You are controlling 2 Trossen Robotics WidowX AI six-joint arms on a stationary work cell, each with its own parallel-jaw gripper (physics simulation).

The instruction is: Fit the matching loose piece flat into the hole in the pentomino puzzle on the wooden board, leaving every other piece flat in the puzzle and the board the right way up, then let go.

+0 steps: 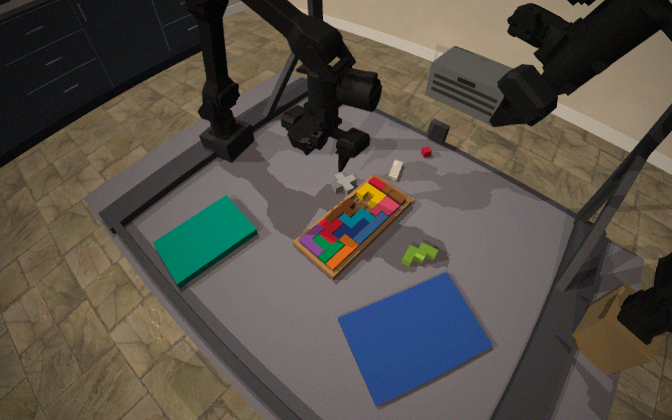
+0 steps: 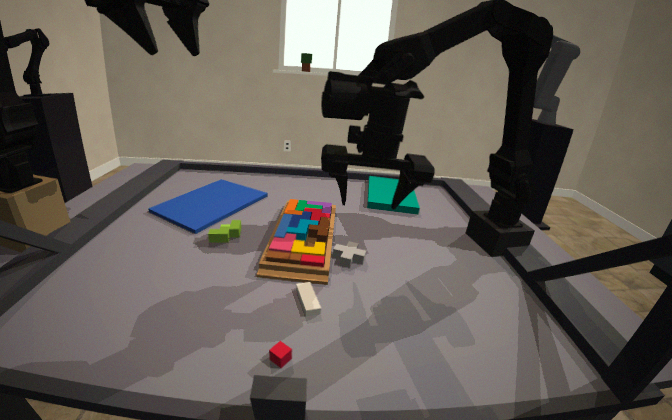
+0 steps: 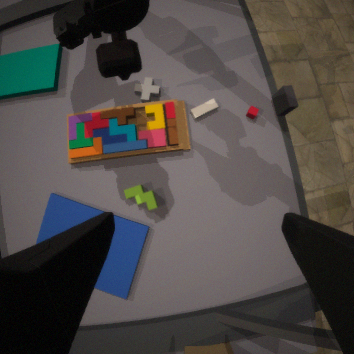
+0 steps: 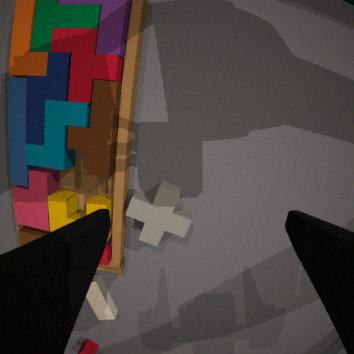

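Pixels of known places: left gripper, fingertip midpoint: (image 1: 508, 112) (image 2: 177, 54) (image 3: 199, 220); right gripper, fingertip midpoint: (image 1: 323, 162) (image 2: 368, 206) (image 4: 200, 218); left arm's base at its link origin: (image 1: 638, 319) (image 2: 17, 184); right arm's base at its link origin: (image 1: 224, 129) (image 2: 502, 220).
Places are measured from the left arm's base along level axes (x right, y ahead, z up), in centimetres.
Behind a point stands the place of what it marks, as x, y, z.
The wooden board (image 1: 314, 261) @(-32.1, 49.3, -10.1) (image 2: 295, 273) @(-6.5, 53.8, -10.8) (image 3: 185, 125) @(-5.4, 53.1, -10.8) (image 4: 131, 75) @(-25.3, 56.6, -9.8) lies face up with its coloured pieces. Its hole lies between the brown piece (image 4: 105, 125) @(-21.0, 55.7, -9.0), the teal piece and the yellow U piece (image 2: 307, 248) @(-11.6, 54.4, -9.0) (image 3: 160, 117) @(-10.9, 54.2, -9.0) (image 4: 61, 209) @(-12.8, 53.0, -9.0). A grey plus-shaped piece (image 1: 345, 183) @(-14.5, 60.9, -9.6) (image 2: 350, 254) @(-12.9, 61.9, -9.5) (image 3: 148, 89) @(-13.9, 61.2, -9.5) (image 4: 159, 215) @(-14.6, 61.7, -9.5) is loose close beside the rim, near the hole. A lime zigzag piece (image 1: 419, 254) @(-15.0, 36.9, -9.5) (image 2: 225, 232) @(-12.8, 37.9, -9.5) lies loose across the board. My right gripper (image 1: 325, 160) @(-18.5, 63.6, -2.4) (image 2: 369, 205) @(-18.5, 63.6, -2.4) (image 4: 200, 218) @(-18.5, 63.6, -2.4) is open and empty above the plus piece's side. My left gripper (image 2: 174, 53) @(-5.8, 36.0, 21.6) (image 3: 199, 220) @(-5.8, 36.0, 21.6) is open, high up.
A white block (image 1: 396, 170) @(-1.6, 56.8, -10.2) (image 2: 308, 299) @(-0.4, 57.5, -10.2) (image 3: 205, 108) @(-1.0, 57.0, -10.2) lies off the board's end, with a red cube (image 1: 426, 151) @(9.1, 56.3, -9.6) (image 2: 280, 354) @(10.5, 57.0, -9.5) (image 3: 252, 112) @(9.5, 56.2, -9.5) farther out. A blue slab (image 1: 415, 340) @(-27.7, 25.3, -10.5) (image 2: 207, 205) @(-23.9, 27.1, -10.5) and a green slab (image 1: 205, 240) @(-47.7, 67.4, -9.6) (image 2: 392, 195) @(-43.9, 68.9, -9.6) lie on the table on opposite sides.
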